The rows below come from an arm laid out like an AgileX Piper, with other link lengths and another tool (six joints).
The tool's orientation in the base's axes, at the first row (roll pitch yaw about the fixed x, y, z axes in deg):
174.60 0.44 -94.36
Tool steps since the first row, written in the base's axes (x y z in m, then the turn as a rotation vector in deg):
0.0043 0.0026 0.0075 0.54 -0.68 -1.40
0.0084 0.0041 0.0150 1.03 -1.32 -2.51
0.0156 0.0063 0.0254 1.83 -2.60 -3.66
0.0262 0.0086 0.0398 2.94 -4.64 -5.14
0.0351 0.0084 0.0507 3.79 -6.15 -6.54
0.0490 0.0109 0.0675 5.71 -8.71 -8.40
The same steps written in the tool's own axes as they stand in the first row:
-0.0030 -0.0034 -0.0078 0.65 -0.72 1.33
-0.0048 -0.0066 -0.0157 1.26 -1.36 2.38
-0.0077 -0.0126 -0.0266 2.48 -2.36 3.43
-0.0109 -0.0216 -0.0419 4.44 -3.75 4.77
-0.0114 -0.0294 -0.0536 5.89 -4.84 6.07
-0.0151 -0.0415 -0.0716 8.31 -7.11 7.70

